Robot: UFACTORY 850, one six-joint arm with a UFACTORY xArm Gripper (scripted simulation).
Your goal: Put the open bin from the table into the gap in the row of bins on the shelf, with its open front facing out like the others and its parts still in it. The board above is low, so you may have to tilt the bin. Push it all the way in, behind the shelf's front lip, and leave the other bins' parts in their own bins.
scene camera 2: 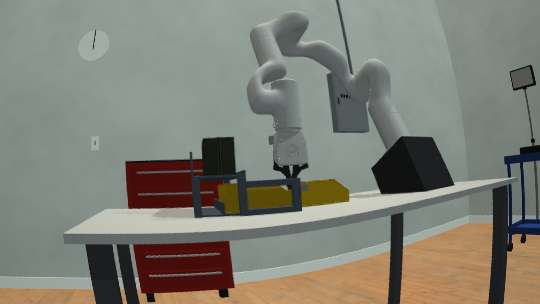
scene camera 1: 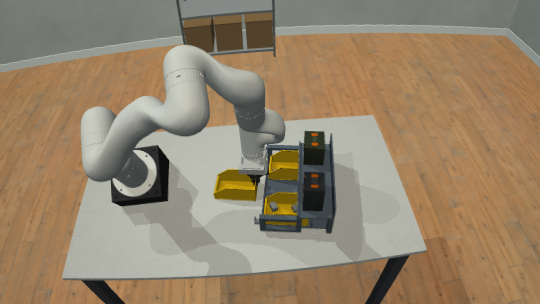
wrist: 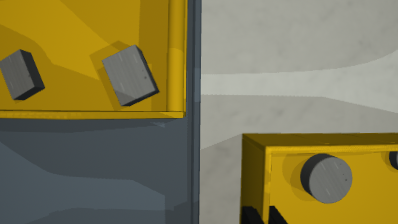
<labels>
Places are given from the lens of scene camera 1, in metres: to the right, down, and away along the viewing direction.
yellow bin (scene camera 1: 231, 183): -0.16, 0.13, 1.54
yellow bin (scene camera 1: 284, 200): 0.06, 0.19, 1.44
</labels>
